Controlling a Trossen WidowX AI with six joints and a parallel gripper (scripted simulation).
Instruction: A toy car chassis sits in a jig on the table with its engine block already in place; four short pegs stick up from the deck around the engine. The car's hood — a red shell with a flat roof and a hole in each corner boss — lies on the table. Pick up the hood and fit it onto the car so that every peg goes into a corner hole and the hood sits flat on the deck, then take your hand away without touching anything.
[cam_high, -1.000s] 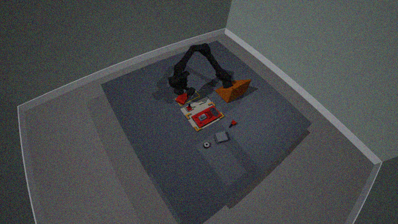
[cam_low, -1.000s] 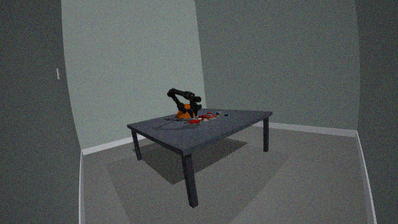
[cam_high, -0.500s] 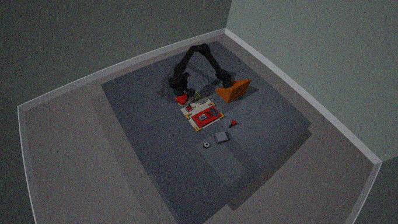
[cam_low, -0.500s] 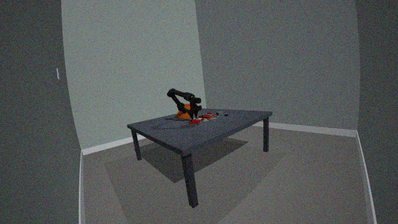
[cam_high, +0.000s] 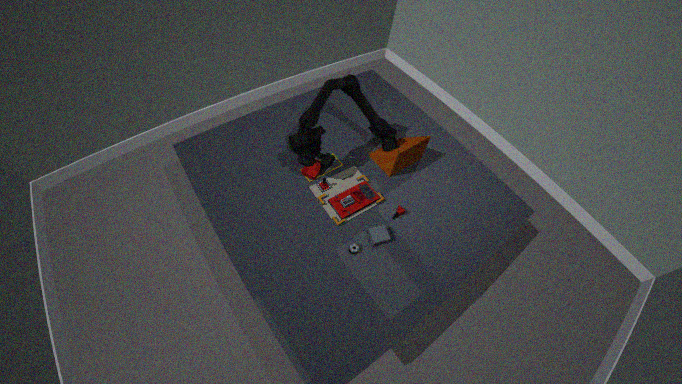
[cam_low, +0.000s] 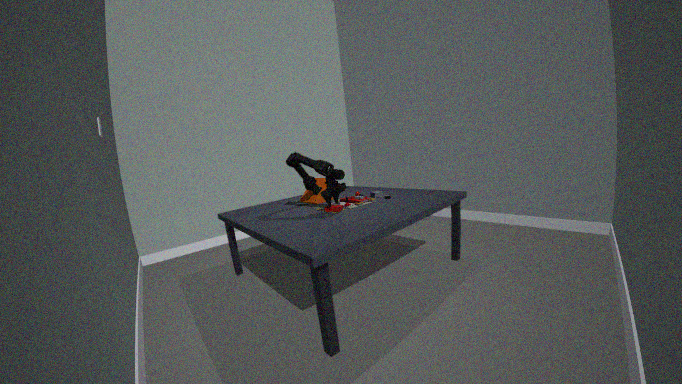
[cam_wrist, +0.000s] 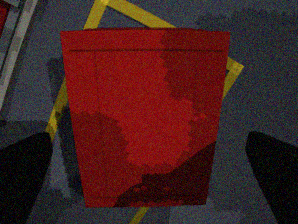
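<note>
The red hood lies 20 mm below my gripper tip. Also, from my gripper tip: grey engine block 40 mm behind, 240 mm to the left, 10 mm below.
</note>
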